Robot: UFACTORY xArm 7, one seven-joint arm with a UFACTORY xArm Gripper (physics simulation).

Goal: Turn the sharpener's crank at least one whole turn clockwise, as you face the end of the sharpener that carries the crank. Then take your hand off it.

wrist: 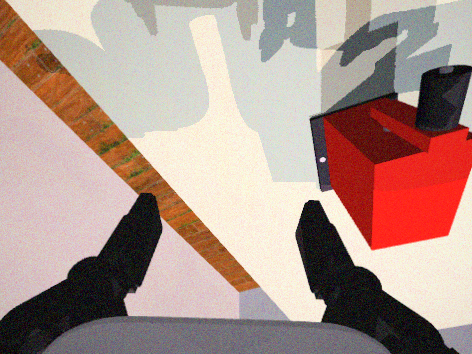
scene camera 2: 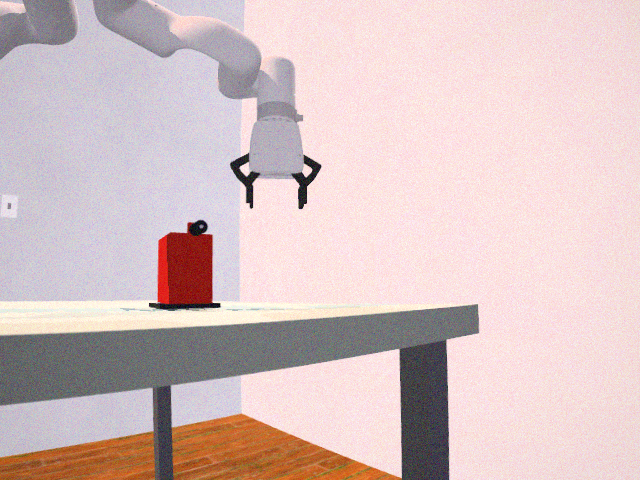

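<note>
The red sharpener stands upright on its dark base plate on the table. Its crank's black knob is at the top of the body, with a bit of the red crank arm showing beside it. My gripper is open and empty. In the scene view it hangs above and to the right of the sharpener, apart from the knob. In the wrist view the sharpener lies to the right of the right finger.
The pale table top bears shadows of the arm and sharpener. The table's right corner is below and to the right of the gripper in the scene view. A pink wall and a bluish wall with a white socket plate stand behind.
</note>
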